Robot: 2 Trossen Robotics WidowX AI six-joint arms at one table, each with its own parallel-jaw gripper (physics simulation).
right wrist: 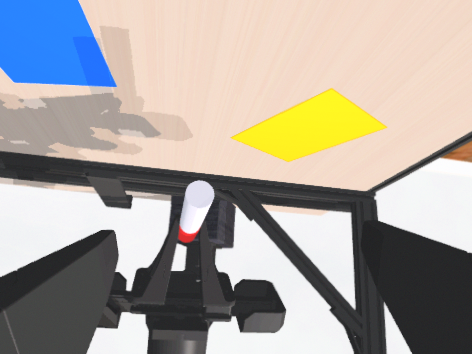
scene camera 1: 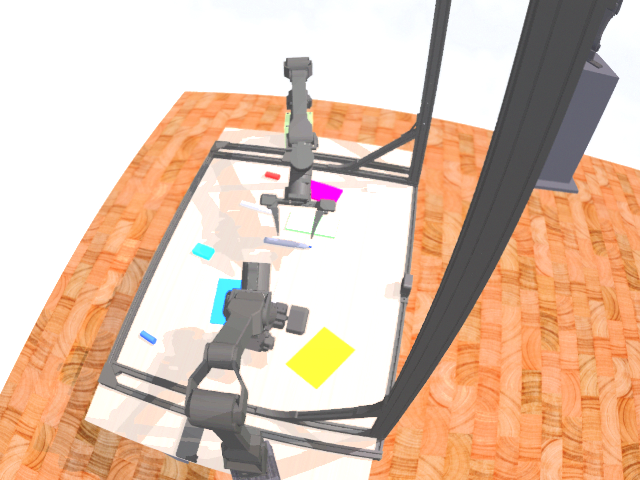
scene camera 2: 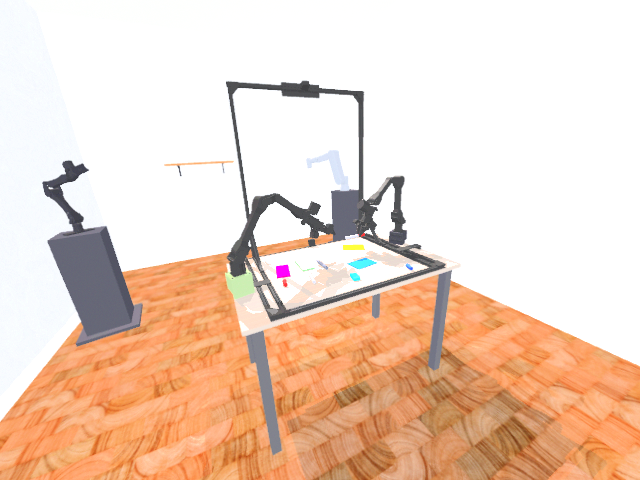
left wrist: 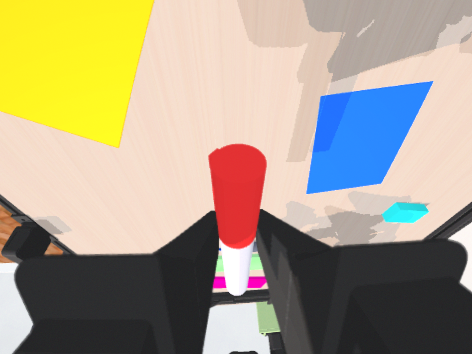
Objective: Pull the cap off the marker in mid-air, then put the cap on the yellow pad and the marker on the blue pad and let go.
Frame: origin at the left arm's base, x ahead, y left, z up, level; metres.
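Seen in the pictures: left gripper, fingertip midpoint: (scene camera 2: 358,236) (left wrist: 236,218); right gripper, fingertip midpoint: (right wrist: 240,239) (scene camera 1: 294,237) (scene camera 2: 331,233) (left wrist: 232,353); left arm's base, origin of the base link: (scene camera 1: 251,463) (scene camera 2: 398,230); right arm's base, origin of the base link: (scene camera 2: 238,273) (left wrist: 276,332).
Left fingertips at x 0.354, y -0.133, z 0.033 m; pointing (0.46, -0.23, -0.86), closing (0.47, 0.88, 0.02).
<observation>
Offsets run from my left fingertips to a thing's top centre.
The marker has a white body {dz +0.015, dx +0.021, dy -0.011 m} (left wrist: 237,270) (right wrist: 196,202) and a red cap {dz +0.016, dx -0.021, dy +0.010 m} (scene camera 2: 362,235) (left wrist: 237,195) (right wrist: 188,234), still joined. My left gripper (left wrist: 236,218) (right wrist: 190,216) is shut on the red cap and holds the marker above the table, white end pointing away from the left wrist camera. My right gripper (scene camera 1: 295,236) is open and empty, apart from the marker. The yellow pad {dz -0.120, dx -0.093, dy -0.093 m} (scene camera 1: 320,357) (scene camera 2: 353,247) (left wrist: 65,65) (right wrist: 310,127) and the blue pad {dz -0.120, dx +0.125, dy +0.100 m} (scene camera 1: 219,304) (scene camera 2: 361,263) (left wrist: 370,140) (right wrist: 40,45) lie bare on the table. In scene camera 1 the left arm hides the held marker and part of the blue pad.
A grey-blue marker {dz -0.102, dx +0.278, dy -0.093 m} (scene camera 1: 286,242) lies below the right gripper's tips in scene camera 1. A cyan block {dz -0.106, dx +0.315, dy +0.161 m} (scene camera 1: 203,251) (left wrist: 405,213), a blue cap {dz -0.100, dx +0.055, dy +0.357 m} (scene camera 1: 147,337), a red cap {dz -0.100, dx +0.573, dy -0.104 m} (scene camera 1: 272,175) and a magenta pad {dz -0.113, dx +0.469, dy -0.231 m} (scene camera 1: 326,191) also lie on the table. Dark frame rails border it.
</observation>
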